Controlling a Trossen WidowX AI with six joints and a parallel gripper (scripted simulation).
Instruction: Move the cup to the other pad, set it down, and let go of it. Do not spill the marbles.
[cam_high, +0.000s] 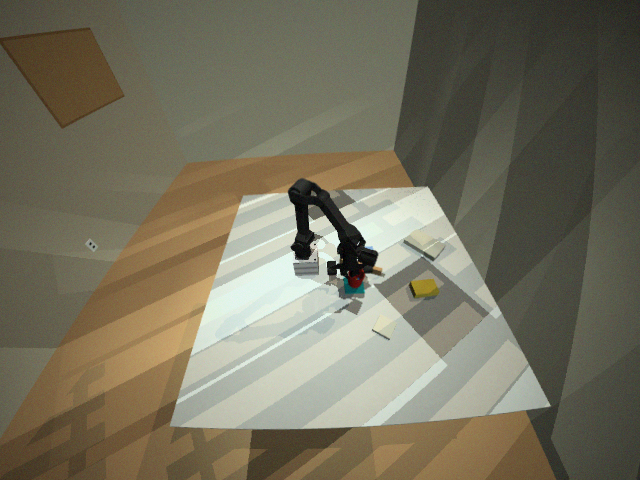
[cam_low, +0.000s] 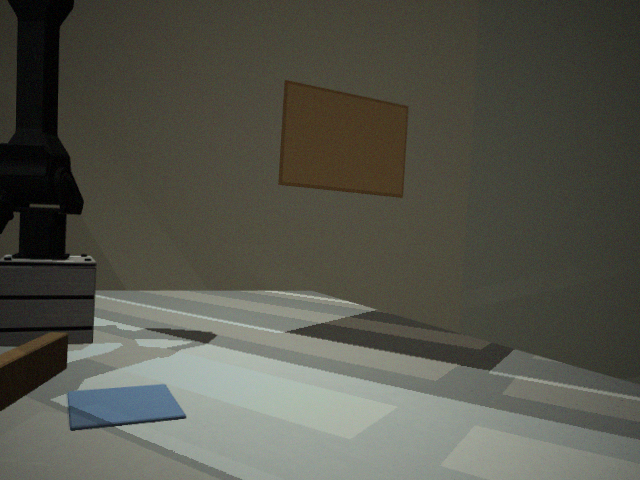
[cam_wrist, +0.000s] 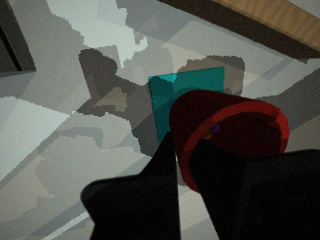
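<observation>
Now: gripper tip 30 mm short of the teal pad and 70 mm above it. Also, from my gripper tip: wooden block: 60 mm ahead, 100 mm to the left, 50 mm below; then blue pad: 90 mm ahead, 200 mm to the left, 70 mm below; then red cup: 30 mm ahead.
</observation>
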